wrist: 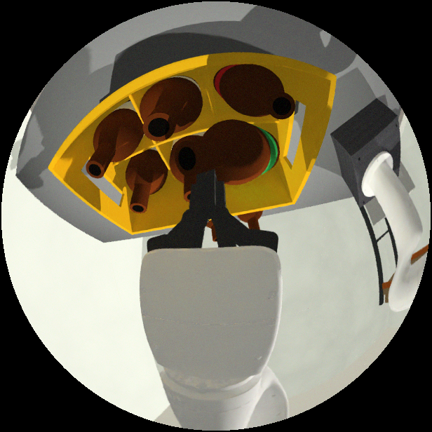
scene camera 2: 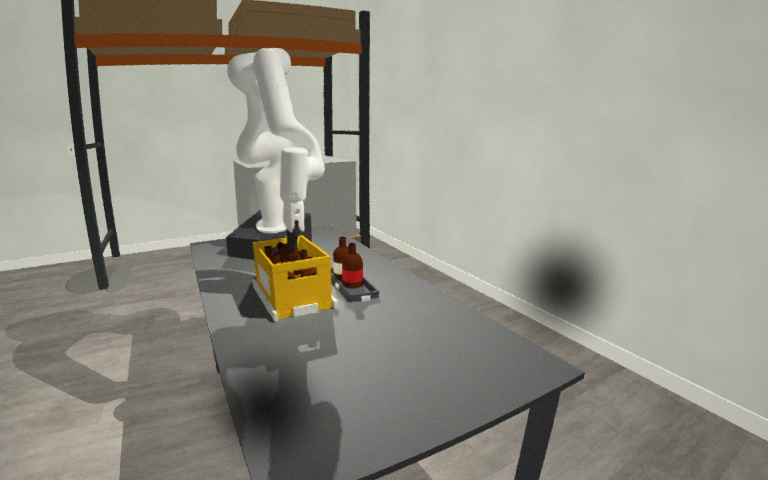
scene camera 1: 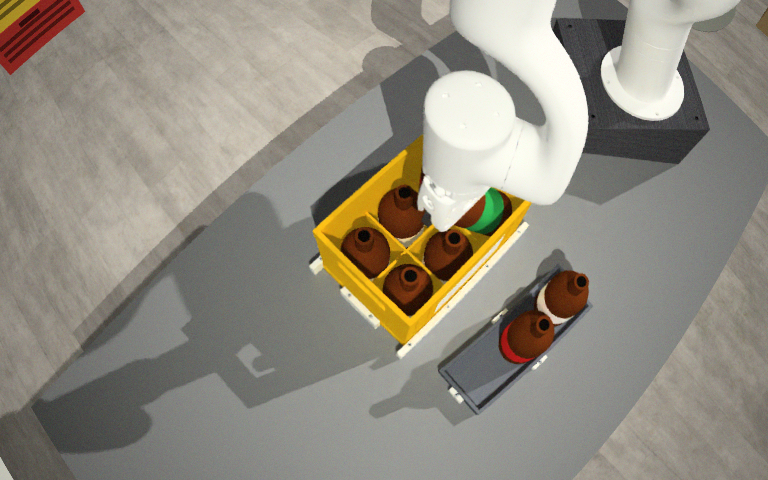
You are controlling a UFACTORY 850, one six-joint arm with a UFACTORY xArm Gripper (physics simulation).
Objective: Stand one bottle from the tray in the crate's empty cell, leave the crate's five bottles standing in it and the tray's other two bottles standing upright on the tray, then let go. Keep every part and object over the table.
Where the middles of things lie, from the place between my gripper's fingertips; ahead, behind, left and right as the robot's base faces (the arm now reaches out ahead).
I see my gripper 40 mm past the green-label bottle [scene camera 1: 490, 212], 10 mm to the right of it and 40 mm above it. Round my hand: white-label bottle [scene camera 1: 566, 294]: 50 mm behind, 220 mm to the left, 90 mm below.
